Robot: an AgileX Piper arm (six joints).
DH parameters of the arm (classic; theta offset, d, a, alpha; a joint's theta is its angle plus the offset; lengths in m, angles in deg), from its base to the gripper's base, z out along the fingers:
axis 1: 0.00 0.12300 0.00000 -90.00
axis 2: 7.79 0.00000 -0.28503 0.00
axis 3: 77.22 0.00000 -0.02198 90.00
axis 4: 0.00 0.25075 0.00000 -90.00
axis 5: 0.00 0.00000 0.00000 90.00
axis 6: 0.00 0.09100 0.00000 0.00
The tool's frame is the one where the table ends.
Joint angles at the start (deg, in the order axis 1, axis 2, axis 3, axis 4, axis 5, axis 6):
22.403, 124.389, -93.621, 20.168, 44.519, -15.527
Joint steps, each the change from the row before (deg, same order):
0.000, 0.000, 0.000, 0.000, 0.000, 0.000
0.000, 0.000, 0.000, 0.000, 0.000, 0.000
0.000, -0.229, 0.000, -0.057, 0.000, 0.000
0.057, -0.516, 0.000, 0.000, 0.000, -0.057
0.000, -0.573, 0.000, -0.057, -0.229, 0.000
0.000, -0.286, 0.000, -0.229, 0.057, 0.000
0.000, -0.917, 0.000, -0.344, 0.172, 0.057
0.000, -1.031, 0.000, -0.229, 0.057, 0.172
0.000, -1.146, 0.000, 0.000, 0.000, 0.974
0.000, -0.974, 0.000, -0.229, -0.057, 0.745
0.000, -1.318, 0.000, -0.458, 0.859, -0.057
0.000, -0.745, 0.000, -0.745, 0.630, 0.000
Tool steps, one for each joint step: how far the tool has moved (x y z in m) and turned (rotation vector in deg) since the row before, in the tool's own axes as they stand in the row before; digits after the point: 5 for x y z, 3 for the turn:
0.00000, 0.00000, 0.00000, 0.000, 0.000, 0.000
0.00000, 0.00000, 0.00000, 0.000, 0.000, 0.000
-0.00051, 0.00036, -0.00171, 0.042, -0.212, -0.096
-0.00117, 0.00139, -0.00376, -0.013, -0.488, -0.233
-0.00164, 0.00089, -0.00430, 0.109, -0.766, -0.178
-0.00051, 0.00030, -0.00214, 0.144, -0.180, -0.232
-0.00173, 0.00134, -0.00688, 0.205, -0.661, -0.405
-0.00217, 0.00159, -0.00775, 0.164, -0.905, -0.231
-0.00256, 0.00199, -0.00862, 0.017, -1.115, 0.709
-0.00218, 0.00146, -0.00733, 0.172, -0.964, 0.358
-0.00142, 0.00215, -0.00991, 0.114, -0.372, -0.681
-0.00040, 0.00070, -0.00561, 0.379, 0.012, -0.687

